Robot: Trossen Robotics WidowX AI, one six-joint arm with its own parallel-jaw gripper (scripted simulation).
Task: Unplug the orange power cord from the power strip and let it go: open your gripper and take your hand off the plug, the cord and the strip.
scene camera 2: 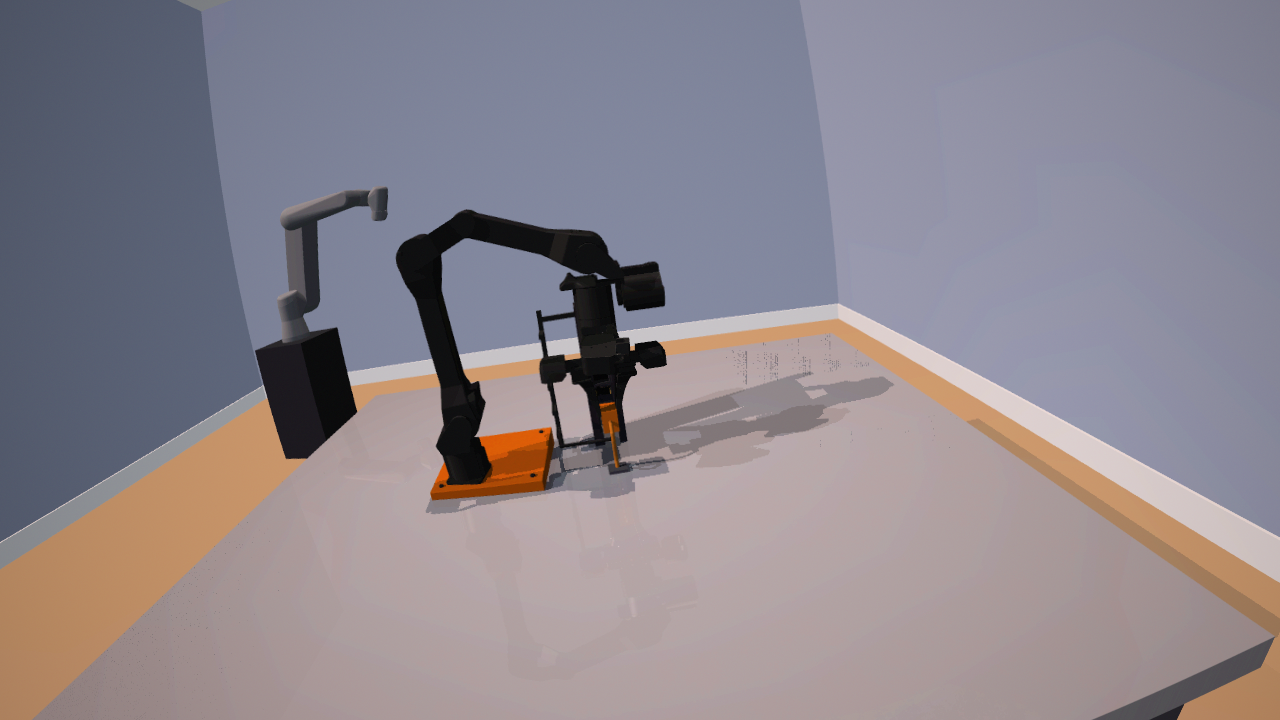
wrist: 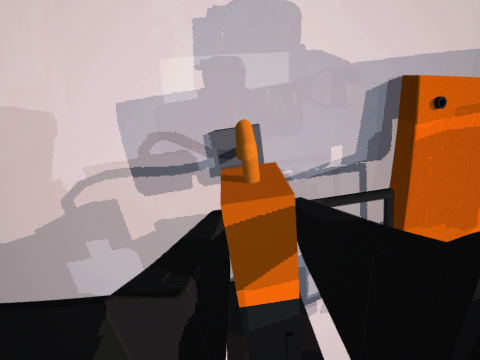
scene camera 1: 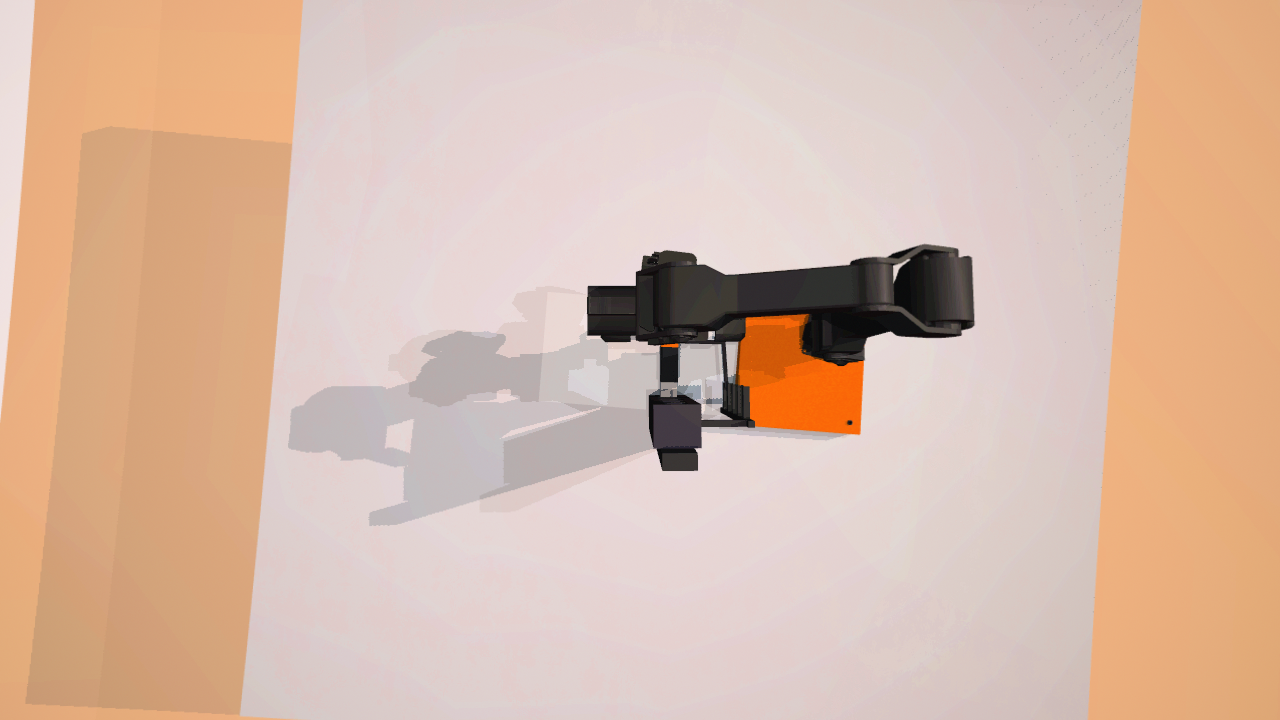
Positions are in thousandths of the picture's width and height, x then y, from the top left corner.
Scene:
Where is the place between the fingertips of my gripper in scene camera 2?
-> At 476,577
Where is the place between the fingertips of my gripper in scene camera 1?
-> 523,448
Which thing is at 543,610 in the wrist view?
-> An orange plug.

